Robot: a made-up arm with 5 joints. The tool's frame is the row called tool. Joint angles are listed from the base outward. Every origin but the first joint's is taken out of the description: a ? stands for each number. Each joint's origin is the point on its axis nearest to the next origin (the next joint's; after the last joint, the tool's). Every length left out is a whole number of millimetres.
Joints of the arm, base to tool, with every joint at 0 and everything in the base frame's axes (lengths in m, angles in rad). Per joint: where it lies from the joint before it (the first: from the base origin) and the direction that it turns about. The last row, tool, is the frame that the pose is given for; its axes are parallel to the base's.
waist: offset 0.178 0 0.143 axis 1 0 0
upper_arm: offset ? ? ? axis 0 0 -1
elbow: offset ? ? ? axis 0 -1 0
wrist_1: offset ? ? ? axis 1 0 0
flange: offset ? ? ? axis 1 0 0
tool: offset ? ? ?
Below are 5 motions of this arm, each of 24 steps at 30 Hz.
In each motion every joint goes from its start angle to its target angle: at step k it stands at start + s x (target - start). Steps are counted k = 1, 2, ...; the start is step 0. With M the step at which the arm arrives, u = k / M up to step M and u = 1 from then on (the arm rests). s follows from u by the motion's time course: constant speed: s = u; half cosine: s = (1 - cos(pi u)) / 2; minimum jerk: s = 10 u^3 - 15 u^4 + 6 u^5.
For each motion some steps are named. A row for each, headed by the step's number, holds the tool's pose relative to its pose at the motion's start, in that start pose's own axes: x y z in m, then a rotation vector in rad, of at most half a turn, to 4 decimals.
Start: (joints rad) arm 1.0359 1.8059 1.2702 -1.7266 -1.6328
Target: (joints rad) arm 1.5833 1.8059 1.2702 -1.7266 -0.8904
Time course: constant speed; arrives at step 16
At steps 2, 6, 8, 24:
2: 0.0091 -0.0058 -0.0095 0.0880 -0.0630 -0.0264
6: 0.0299 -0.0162 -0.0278 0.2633 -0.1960 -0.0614
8: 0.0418 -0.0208 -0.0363 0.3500 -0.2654 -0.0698
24: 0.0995 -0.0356 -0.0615 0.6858 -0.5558 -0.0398

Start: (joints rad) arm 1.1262 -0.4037 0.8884 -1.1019 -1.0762
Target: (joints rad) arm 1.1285 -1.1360 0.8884 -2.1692 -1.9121
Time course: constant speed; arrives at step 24
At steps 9, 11, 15, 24:
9: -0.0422 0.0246 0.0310 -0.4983 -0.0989 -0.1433
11: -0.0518 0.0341 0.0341 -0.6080 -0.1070 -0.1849
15: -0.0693 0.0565 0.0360 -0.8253 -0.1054 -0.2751
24: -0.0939 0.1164 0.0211 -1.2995 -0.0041 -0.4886

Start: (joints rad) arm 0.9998 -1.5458 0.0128 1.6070 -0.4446
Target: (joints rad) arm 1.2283 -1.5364 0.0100 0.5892 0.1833
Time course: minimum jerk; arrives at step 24
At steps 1, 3, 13, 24:
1: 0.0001 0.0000 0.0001 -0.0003 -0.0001 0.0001
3: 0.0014 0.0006 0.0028 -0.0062 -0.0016 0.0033
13: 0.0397 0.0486 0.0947 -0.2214 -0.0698 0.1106
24: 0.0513 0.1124 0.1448 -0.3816 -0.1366 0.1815

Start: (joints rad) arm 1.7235 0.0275 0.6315 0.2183 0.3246
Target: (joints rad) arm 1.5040 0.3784 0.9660 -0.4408 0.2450
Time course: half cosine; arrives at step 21
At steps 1, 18, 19, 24:
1: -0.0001 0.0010 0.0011 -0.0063 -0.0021 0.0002
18: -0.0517 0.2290 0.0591 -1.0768 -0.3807 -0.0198
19: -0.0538 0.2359 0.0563 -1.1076 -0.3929 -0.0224
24: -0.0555 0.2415 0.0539 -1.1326 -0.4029 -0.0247

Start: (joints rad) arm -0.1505 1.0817 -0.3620 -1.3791 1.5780
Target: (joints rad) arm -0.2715 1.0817 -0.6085 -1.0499 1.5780
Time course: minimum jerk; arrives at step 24
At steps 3, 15, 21, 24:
3: 0.0005 -0.0012 -0.0009 0.0044 0.0021 -0.0008
15: 0.0207 -0.0566 -0.0433 0.2013 0.0907 -0.0488
21: 0.0266 -0.0769 -0.0600 0.2738 0.1197 -0.0731
24: 0.0269 -0.0782 -0.0610 0.2783 0.1214 -0.0747

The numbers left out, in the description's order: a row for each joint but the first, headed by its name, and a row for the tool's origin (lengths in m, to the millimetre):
upper_arm: 0 0.087 -0.094
elbow: -0.23 0.101 0
wrist_1: 0.146 0 -0.116
flange: 0 -0.124 0.07
tool: 0 -0.088 0.065

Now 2 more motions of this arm.
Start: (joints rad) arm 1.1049 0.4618 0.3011 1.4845 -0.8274
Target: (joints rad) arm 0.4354 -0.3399 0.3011 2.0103 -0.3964
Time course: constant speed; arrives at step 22
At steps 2, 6, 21, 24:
2: 0.0131 -0.0191 -0.0077 0.0556 0.0363 0.0820
6: 0.0386 -0.0538 -0.0211 0.1601 0.1392 0.2278
21: 0.0908 -0.1660 -0.0349 0.4472 0.7850 0.4438
24: 0.0911 -0.1737 -0.0324 0.4594 0.8355 0.4348

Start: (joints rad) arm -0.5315 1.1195 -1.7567 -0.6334 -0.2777
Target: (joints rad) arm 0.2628 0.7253 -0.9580 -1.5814 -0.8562
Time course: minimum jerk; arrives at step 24
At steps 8, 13, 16, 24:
8: -0.0563 0.0589 0.0410 -0.4103 -0.0717 0.0156
13: -0.1871 0.1753 0.0685 -1.0878 -0.2764 -0.0126
16: -0.2754 0.2300 0.0549 -1.4377 -0.4320 -0.0871
24: -0.3628 0.2646 0.0249 -1.7394 -0.5982 -0.2196

